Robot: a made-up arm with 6 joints. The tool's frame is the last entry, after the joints.
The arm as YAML. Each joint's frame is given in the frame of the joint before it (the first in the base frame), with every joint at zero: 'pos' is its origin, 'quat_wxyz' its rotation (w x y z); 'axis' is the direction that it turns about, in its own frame. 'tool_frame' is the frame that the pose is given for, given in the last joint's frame.
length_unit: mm
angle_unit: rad
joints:
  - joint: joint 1
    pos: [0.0, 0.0, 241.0]
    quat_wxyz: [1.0, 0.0, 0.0, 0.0]
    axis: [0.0, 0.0, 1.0]
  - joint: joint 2
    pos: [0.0, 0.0, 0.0]
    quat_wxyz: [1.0, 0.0, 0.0, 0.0]
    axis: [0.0, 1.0, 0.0]
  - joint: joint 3
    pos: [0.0, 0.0, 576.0]
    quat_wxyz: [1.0, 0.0, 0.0, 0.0]
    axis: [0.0, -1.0, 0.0]
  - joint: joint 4
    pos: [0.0, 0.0, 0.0]
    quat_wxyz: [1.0, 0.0, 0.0, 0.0]
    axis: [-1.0, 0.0, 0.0]
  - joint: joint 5
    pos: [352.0, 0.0, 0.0]
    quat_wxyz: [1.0, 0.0, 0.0, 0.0]
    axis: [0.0, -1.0, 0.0]
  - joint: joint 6
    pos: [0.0, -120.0, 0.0]
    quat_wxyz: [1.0, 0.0, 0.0, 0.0]
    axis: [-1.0, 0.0, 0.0]
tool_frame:
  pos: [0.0, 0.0, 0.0]
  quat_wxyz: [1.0, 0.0, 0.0, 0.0]
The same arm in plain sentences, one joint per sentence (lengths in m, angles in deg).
The arm has six revolute joints in a row. What follows holds with every joint at zero, and every direction is one of the base frame's.
Joint 1 lies 0.241 m along +z from the base frame's origin and turns about +z.
Joint 2 lies at the same point as joint 1 and turns about +y.
Joint 3 lies 0.576 m along +z from joint 2 and turns about -y.
Joint 4 lies at the same point as joint 3 and turns about -x.
Joint 5 lies 0.352 m along +x from joint 4 and turns about -y.
Joint 6 lies 0.12 m along -y from joint 5 and turns about -x.
The tool frame, which is the frame that the pose is given for, lies at the same point as joint 6; its axes are parallel to the base frame's.

